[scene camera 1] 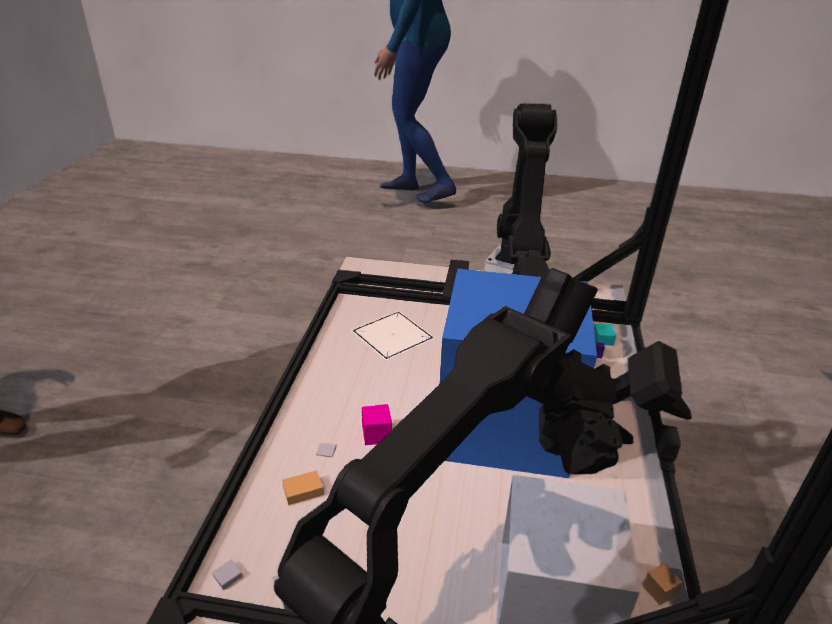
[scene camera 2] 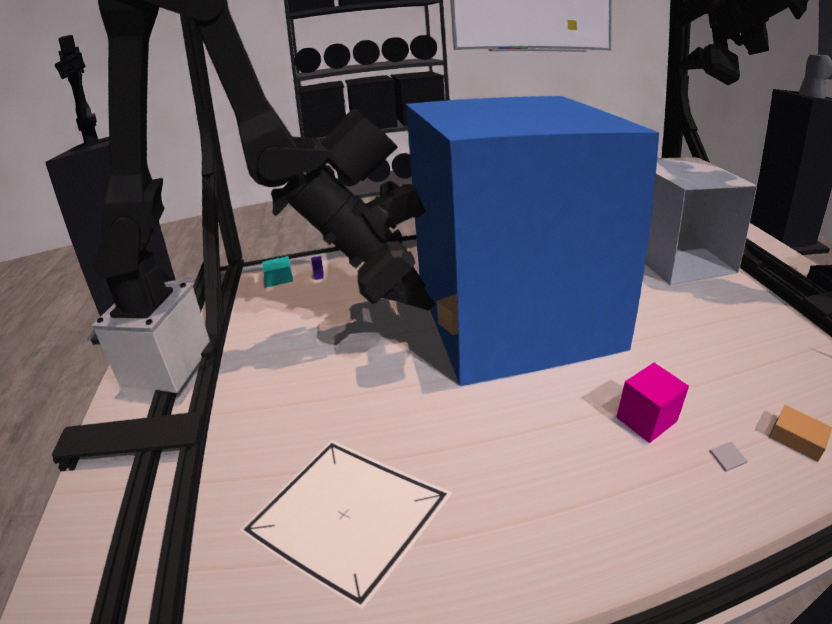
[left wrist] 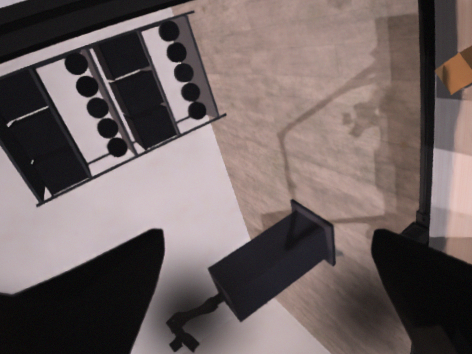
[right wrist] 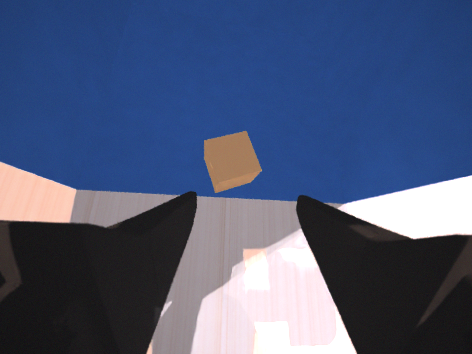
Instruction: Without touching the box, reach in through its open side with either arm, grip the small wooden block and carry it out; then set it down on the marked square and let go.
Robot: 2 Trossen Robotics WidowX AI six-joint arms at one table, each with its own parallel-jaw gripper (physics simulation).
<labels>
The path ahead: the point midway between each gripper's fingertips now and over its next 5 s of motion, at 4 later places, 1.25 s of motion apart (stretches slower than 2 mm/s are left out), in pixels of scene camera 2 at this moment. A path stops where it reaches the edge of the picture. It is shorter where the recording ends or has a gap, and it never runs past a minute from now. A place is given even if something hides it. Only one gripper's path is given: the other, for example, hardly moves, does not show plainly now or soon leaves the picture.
My right gripper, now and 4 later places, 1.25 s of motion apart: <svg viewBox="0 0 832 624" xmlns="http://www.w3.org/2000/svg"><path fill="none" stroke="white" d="M427 297L451 312L454 310L414 270L378 269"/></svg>
</labels>
